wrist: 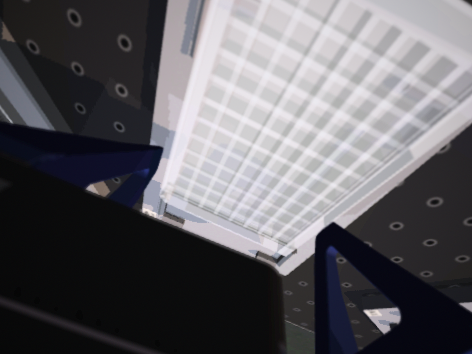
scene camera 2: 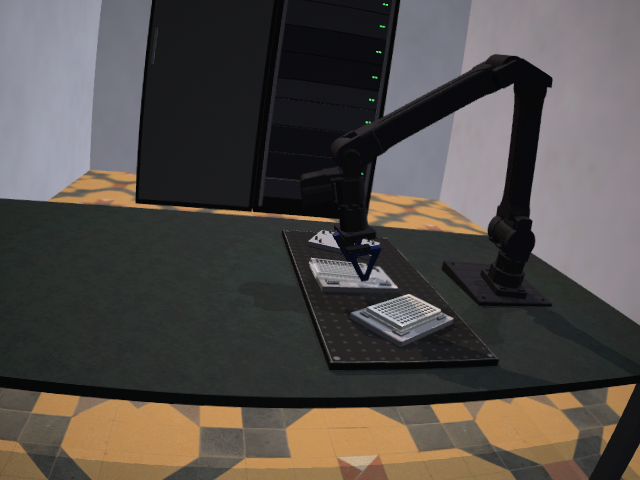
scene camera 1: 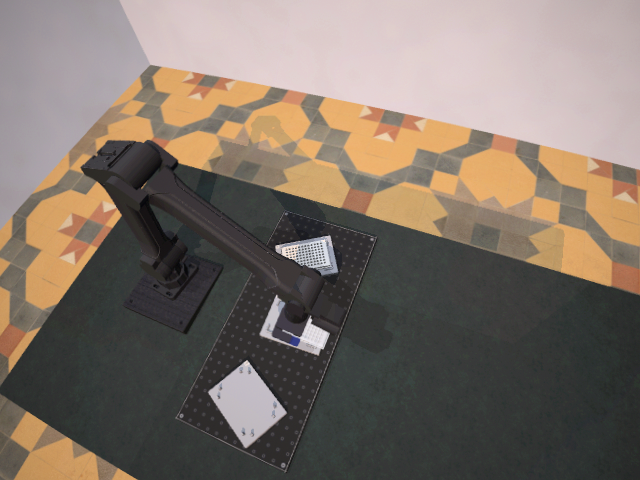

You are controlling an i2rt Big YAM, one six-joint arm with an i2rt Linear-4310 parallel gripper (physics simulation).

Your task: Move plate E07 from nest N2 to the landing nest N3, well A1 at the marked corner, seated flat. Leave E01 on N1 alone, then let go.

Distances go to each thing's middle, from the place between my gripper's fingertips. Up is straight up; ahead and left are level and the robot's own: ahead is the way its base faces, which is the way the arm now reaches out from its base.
Labels:
I see my gripper 4 cm short of the clear well plate [scene camera 2: 323, 269]. From my hand the other things lie so: grey nest [scene camera 2: 384, 284]: 1 cm below, 1 cm ahead; white perforated plate [scene camera 2: 407, 312]: 17 cm to the left, 6 cm behind.

